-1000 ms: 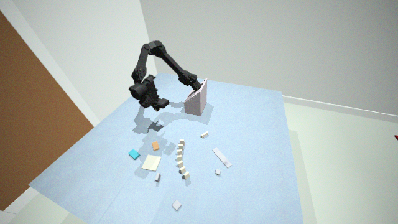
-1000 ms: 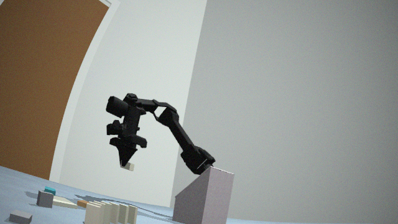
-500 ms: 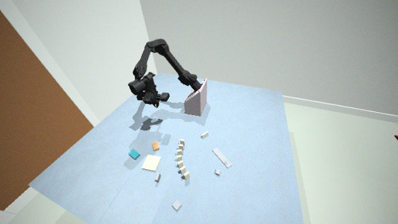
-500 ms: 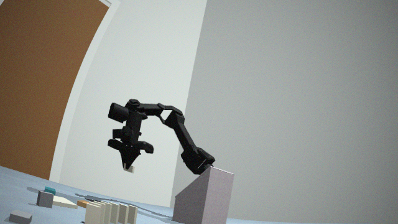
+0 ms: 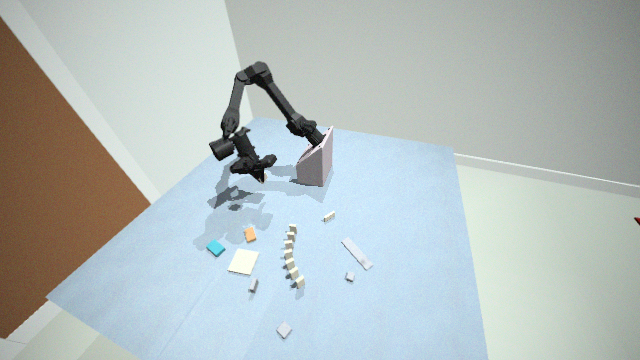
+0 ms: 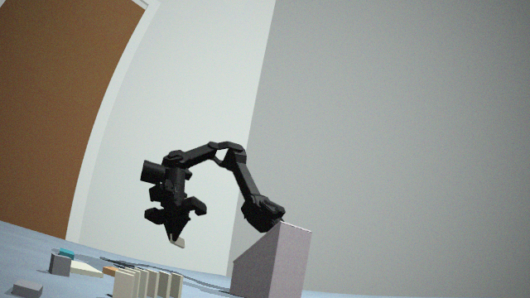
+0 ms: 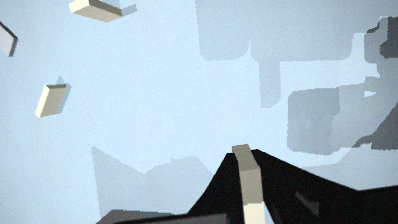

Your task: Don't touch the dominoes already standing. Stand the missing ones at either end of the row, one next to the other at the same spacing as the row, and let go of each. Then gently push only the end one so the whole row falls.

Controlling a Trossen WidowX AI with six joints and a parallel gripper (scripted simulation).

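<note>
Now: the orange block 18 cm ahead of my gripper tip, 11 cm below it and 2 cm to the left of it. The rest, counted from my gripper tip: teal block 26 cm ahead, 11 cm below, 7 cm to the right; then cream plate 28 cm ahead, 11 cm below, 6 cm to the left; then grey strip 42 cm to the left, 13 cm ahead, 11 cm below.
</note>
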